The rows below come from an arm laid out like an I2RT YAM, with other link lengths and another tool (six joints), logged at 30 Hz.
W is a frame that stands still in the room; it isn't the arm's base.
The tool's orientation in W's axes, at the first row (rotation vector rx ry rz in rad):
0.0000, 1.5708, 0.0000
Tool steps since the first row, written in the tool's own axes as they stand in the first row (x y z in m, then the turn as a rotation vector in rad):
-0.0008, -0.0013, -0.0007, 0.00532, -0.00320, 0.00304
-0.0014, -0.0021, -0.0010, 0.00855, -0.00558, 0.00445
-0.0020, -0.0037, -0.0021, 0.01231, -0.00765, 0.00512
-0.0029, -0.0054, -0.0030, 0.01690, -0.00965, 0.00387
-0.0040, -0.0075, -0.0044, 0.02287, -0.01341, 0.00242
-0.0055, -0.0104, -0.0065, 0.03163, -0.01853, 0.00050
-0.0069, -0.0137, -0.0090, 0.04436, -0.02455, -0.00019
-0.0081, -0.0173, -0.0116, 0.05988, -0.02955, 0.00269
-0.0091, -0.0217, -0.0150, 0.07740, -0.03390, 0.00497
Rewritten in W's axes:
-0.0007, -0.0013, 0.0008, 0.00304, -0.00320, -0.00532
-0.0010, -0.0021, 0.0014, 0.00445, -0.00558, -0.00855
-0.0021, -0.0037, 0.0020, 0.00512, -0.00765, -0.01231
-0.0030, -0.0054, 0.0029, 0.00387, -0.00965, -0.01690
-0.0044, -0.0075, 0.0040, 0.00242, -0.01341, -0.02287
-0.0065, -0.0104, 0.0055, 0.00050, -0.01853, -0.03163
-0.0090, -0.0137, 0.0069, -0.00019, -0.02455, -0.04436
-0.0116, -0.0173, 0.0081, 0.00269, -0.02955, -0.05988
-0.0150, -0.0217, 0.0091, 0.00497, -0.03390, -0.07740

